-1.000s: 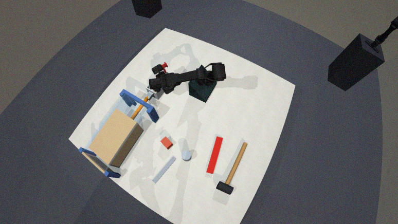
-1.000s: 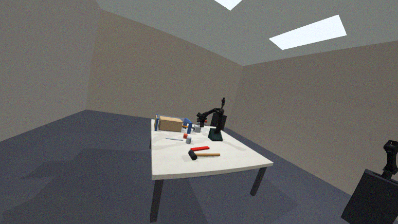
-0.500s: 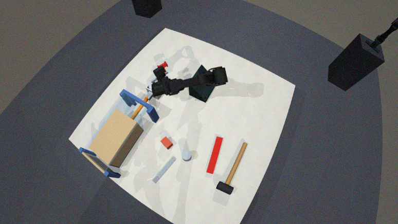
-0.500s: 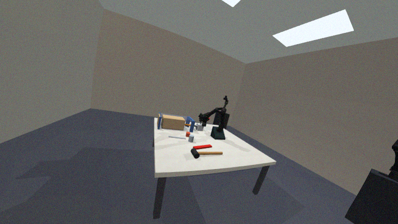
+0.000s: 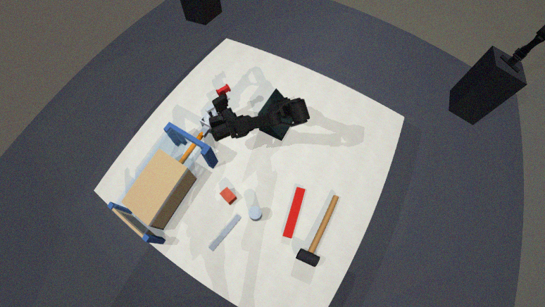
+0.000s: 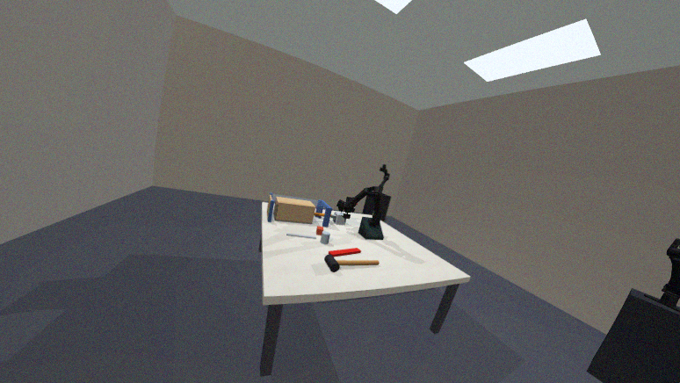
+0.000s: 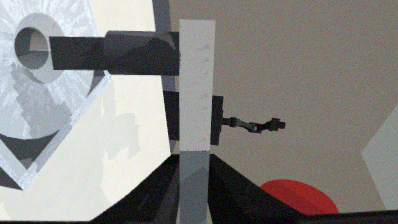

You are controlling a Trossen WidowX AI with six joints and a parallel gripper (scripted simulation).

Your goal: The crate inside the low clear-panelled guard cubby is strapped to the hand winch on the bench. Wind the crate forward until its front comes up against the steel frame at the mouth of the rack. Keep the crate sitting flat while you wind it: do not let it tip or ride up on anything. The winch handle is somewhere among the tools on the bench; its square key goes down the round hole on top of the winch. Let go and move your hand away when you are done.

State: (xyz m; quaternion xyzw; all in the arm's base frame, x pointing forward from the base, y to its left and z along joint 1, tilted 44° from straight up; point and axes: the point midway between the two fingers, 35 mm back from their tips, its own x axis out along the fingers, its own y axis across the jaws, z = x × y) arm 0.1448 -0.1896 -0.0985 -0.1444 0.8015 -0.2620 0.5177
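The red knob lies 4 cm behind my gripper tip, 4 cm above it and 2 cm to the left of it. From my gripper tip the other things lie so: grey winch (13 cm below, 3 cm to the right, 3 cm ahead); blue frame post (21 cm ahead, 5 cm below, 2 cm to the right); winch handle (1 cm to the left, 1 cm behind, 1 cm above).
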